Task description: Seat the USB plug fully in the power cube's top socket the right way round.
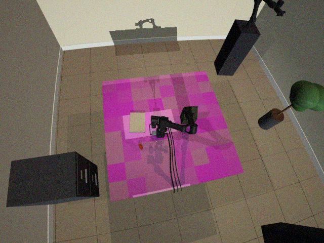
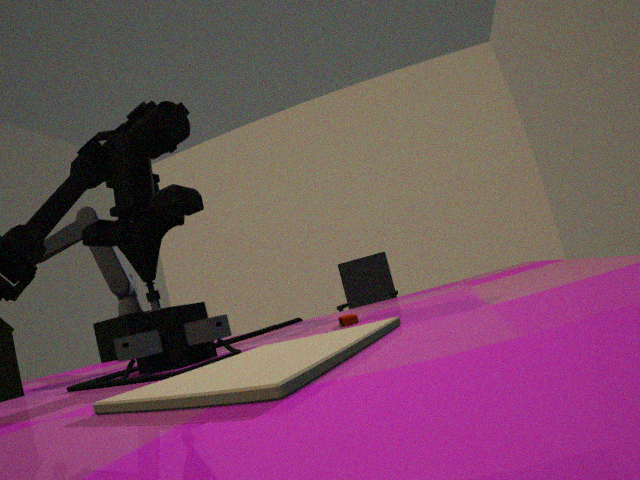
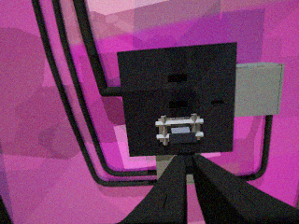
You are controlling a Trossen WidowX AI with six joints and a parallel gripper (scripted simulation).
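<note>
The USB plug is 20 mm below my gripper tip. From my gripper tip the other things lie so: flat beige board: 230 mm ahead, 120 mm to the right, 110 mm below.
</note>
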